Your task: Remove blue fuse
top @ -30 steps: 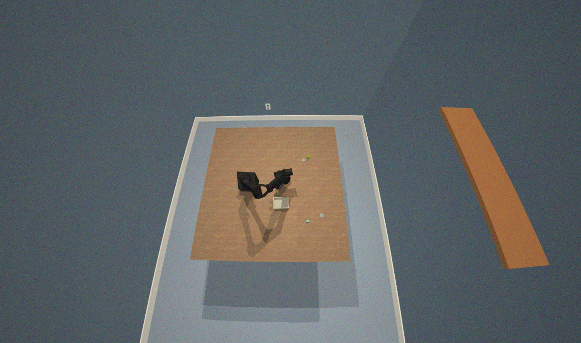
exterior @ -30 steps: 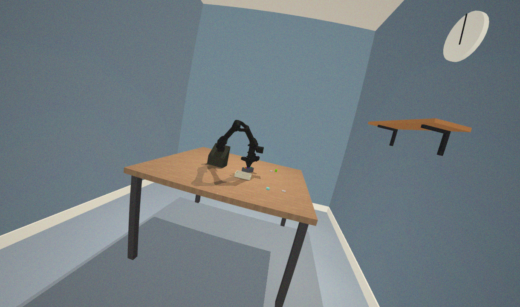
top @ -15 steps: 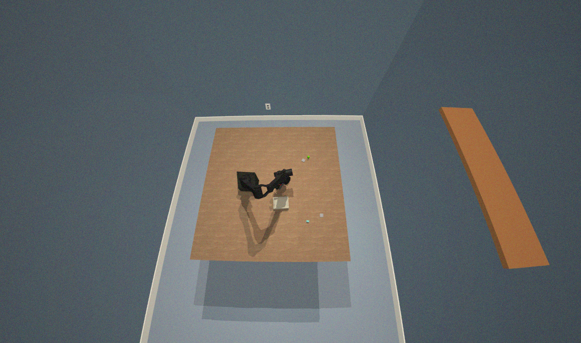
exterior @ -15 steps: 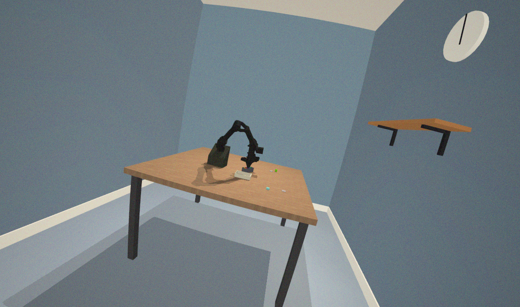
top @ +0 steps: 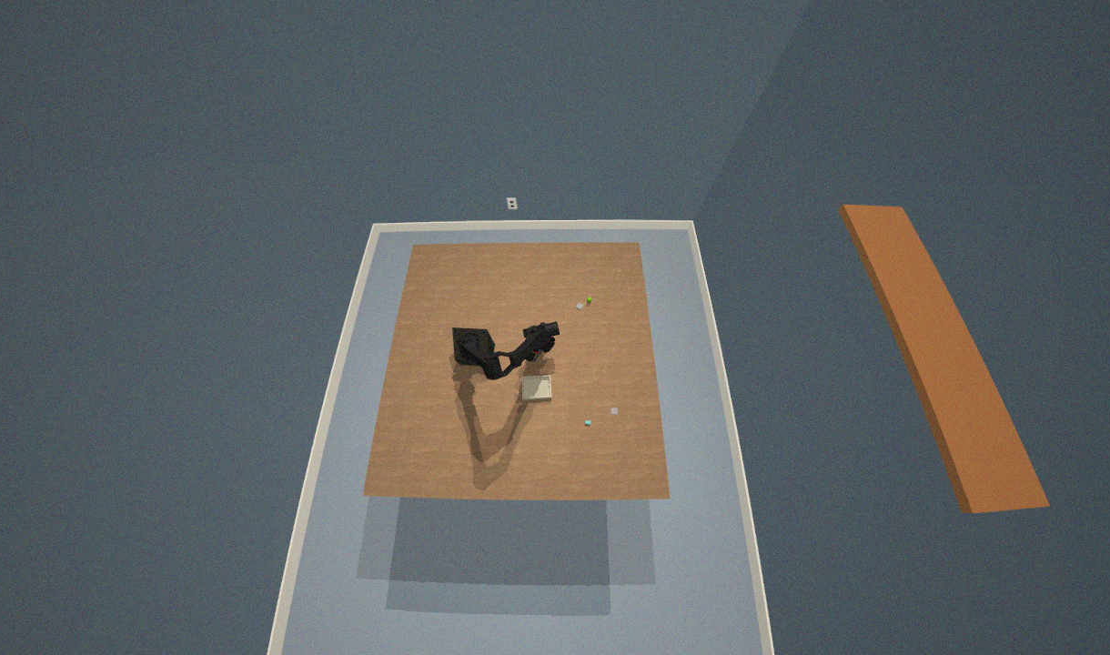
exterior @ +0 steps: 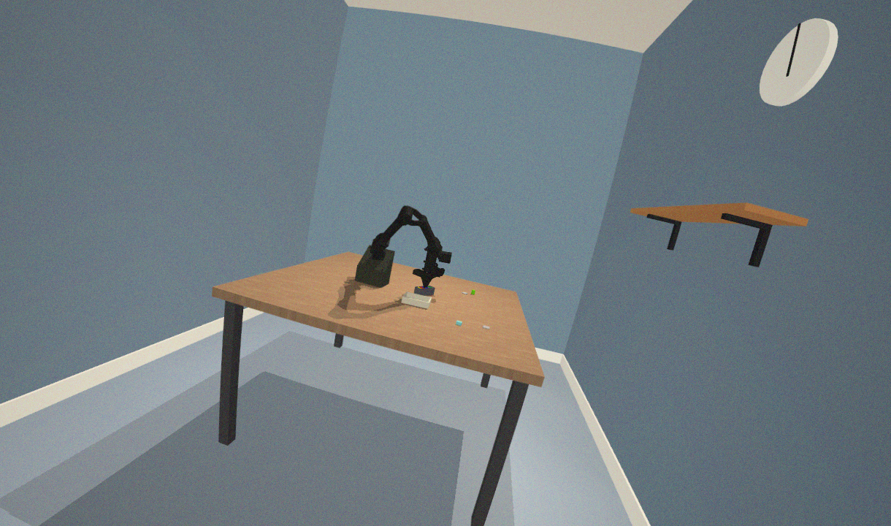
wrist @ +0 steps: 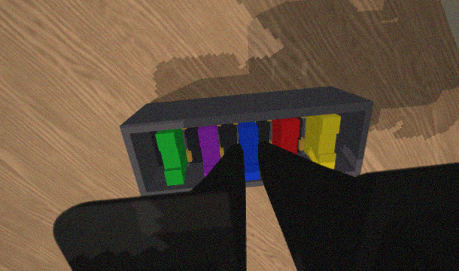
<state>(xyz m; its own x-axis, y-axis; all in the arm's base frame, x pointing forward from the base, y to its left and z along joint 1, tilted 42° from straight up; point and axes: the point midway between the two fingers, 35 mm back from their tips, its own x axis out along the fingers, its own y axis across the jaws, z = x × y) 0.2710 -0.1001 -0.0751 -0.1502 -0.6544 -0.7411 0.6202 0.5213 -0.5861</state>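
Now: gripper tip 20 mm past the tray, 180 mm to the left of it and 30 mm above it. Also, from my gripper tip: cyan piece: 190 mm ahead, 370 mm to the right, 30 mm below; then blue fuse: 10 mm below; then green piece: 290 mm ahead, 240 mm to the left, 20 mm below.
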